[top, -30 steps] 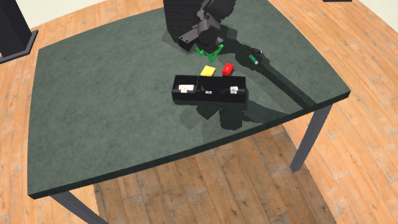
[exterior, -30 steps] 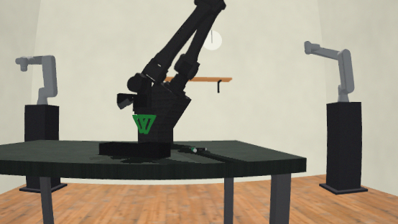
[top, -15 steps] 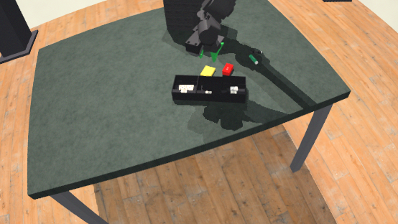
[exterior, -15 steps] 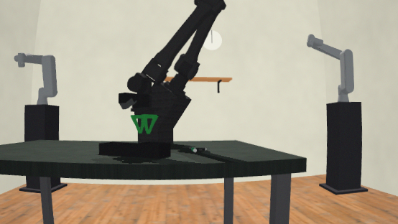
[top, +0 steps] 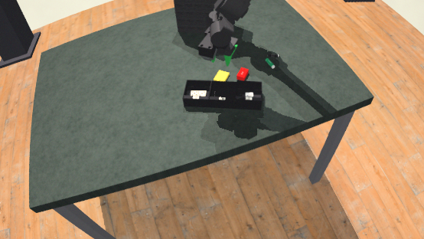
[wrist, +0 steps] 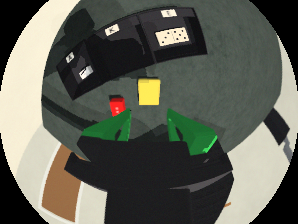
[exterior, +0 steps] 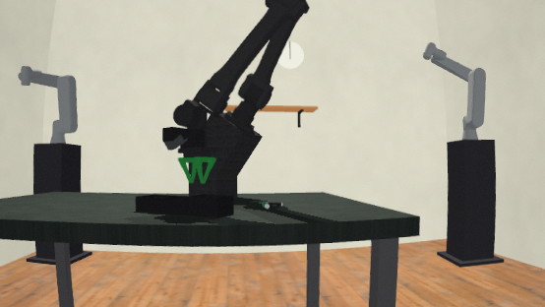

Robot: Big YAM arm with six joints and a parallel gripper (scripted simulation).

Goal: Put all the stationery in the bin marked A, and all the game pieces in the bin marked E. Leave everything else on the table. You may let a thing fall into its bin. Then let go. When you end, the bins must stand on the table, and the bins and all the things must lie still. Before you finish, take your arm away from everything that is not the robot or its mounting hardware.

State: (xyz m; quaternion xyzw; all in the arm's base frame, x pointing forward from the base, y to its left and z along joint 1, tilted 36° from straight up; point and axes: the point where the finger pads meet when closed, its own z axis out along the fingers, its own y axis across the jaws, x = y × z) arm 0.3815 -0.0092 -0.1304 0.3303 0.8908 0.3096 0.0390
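My gripper is now 80 mm above the yellow block. From my hand the other things lie so: red block (80 mm to the left, 70 mm below); then bin row (90 mm ahead, 60 mm below, 20 mm to the right); then white die (90 mm to the right, 70 mm below, 60 mm ahead).
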